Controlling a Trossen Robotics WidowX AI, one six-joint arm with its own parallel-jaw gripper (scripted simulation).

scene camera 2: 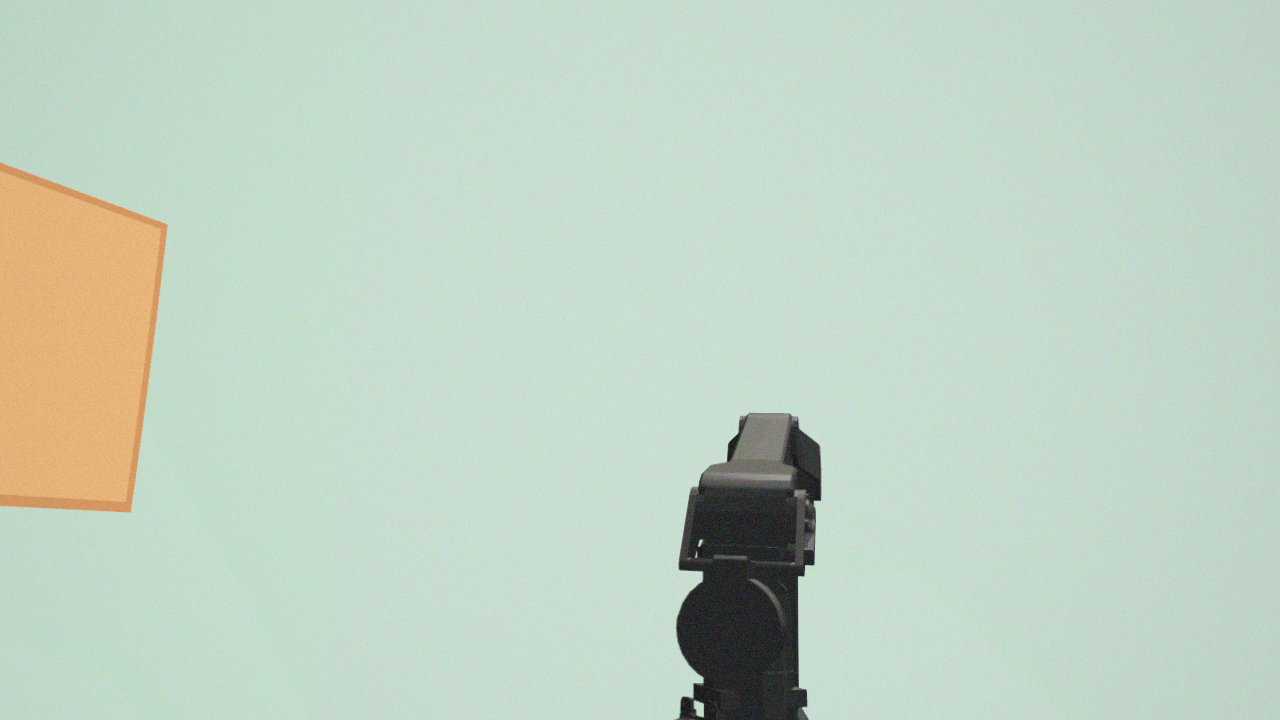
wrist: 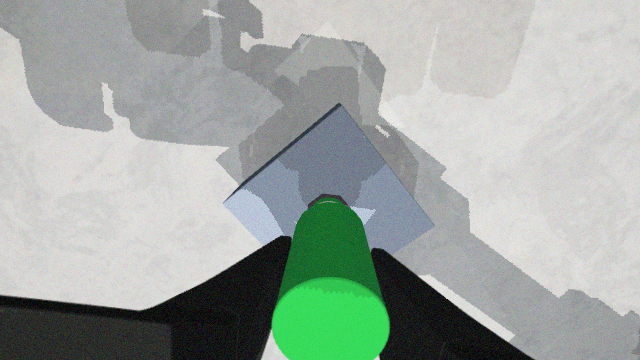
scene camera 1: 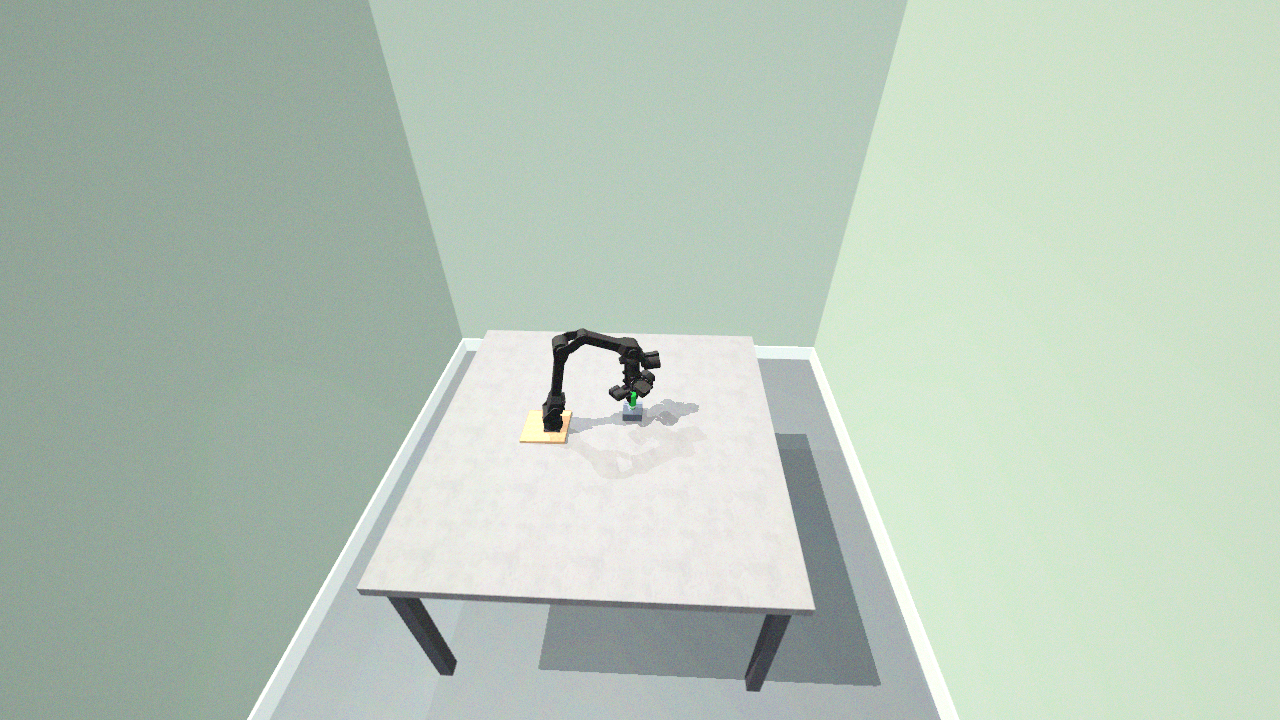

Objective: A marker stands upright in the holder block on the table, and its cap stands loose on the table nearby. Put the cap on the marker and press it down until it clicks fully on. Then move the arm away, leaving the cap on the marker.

Labels:
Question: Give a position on a green cap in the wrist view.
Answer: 329,295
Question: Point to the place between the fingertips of my gripper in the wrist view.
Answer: At 330,253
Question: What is my gripper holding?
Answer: A green cap.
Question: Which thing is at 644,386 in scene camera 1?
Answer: My gripper.

